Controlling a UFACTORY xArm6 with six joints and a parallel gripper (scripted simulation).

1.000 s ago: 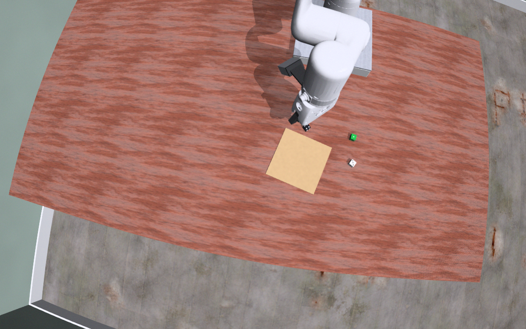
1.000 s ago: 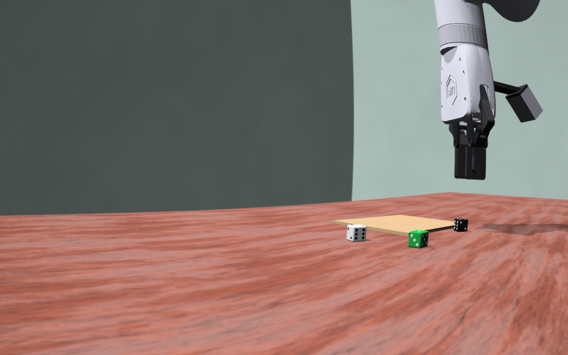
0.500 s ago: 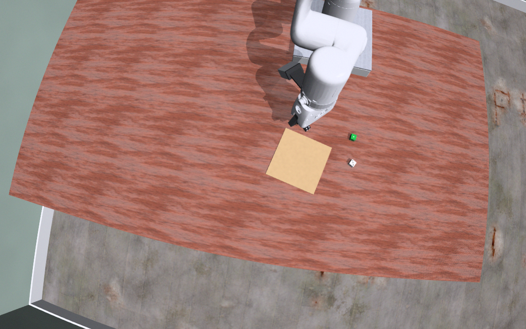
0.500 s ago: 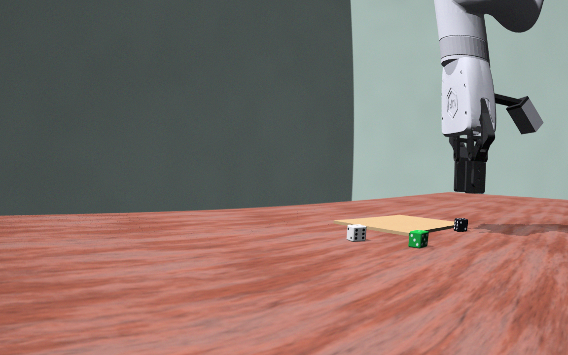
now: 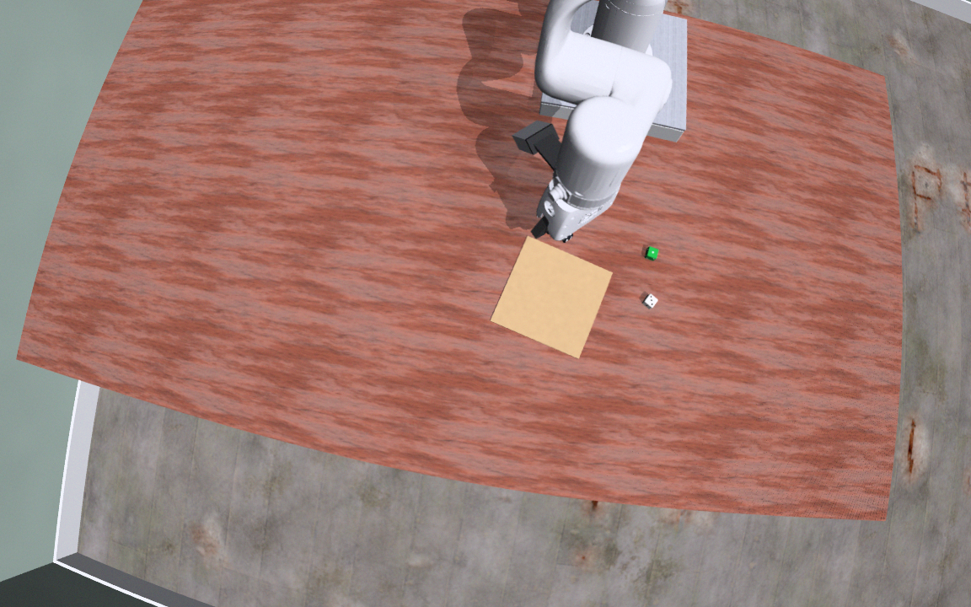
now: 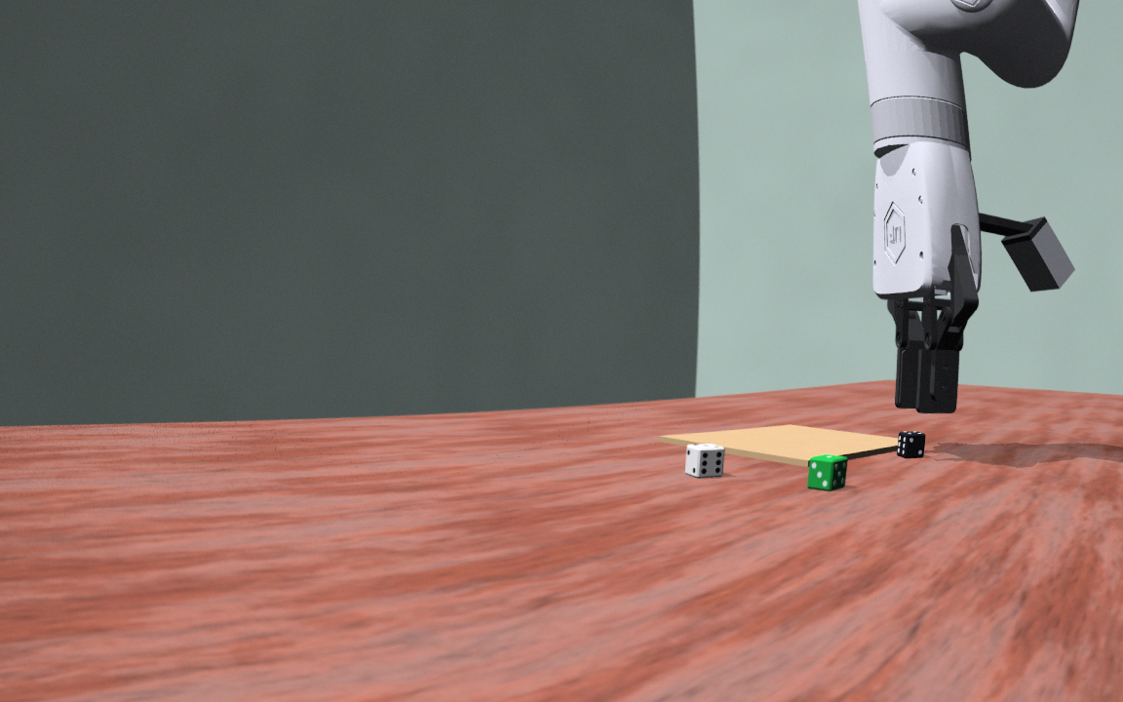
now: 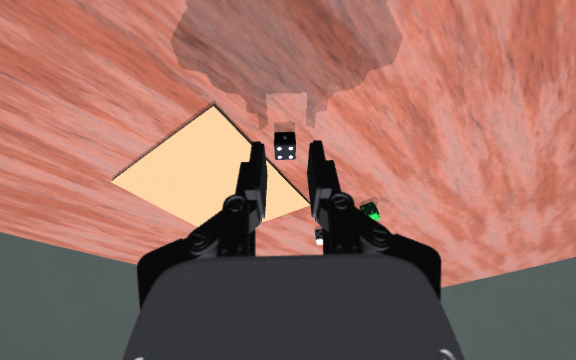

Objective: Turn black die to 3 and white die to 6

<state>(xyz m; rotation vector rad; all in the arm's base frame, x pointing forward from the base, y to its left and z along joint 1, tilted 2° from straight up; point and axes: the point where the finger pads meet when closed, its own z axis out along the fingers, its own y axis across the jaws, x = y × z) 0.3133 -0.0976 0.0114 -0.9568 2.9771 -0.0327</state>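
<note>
Now: hand 40 mm above the black die and 10 mm short of it. From my hand the other things lie so: green die: 140 mm to the left, 40 mm below, 30 mm ahead; white die: 130 mm to the left, 110 mm ahead, 40 mm below; tan mat: 100 mm ahead, 50 mm below, 20 mm to the right.
</note>
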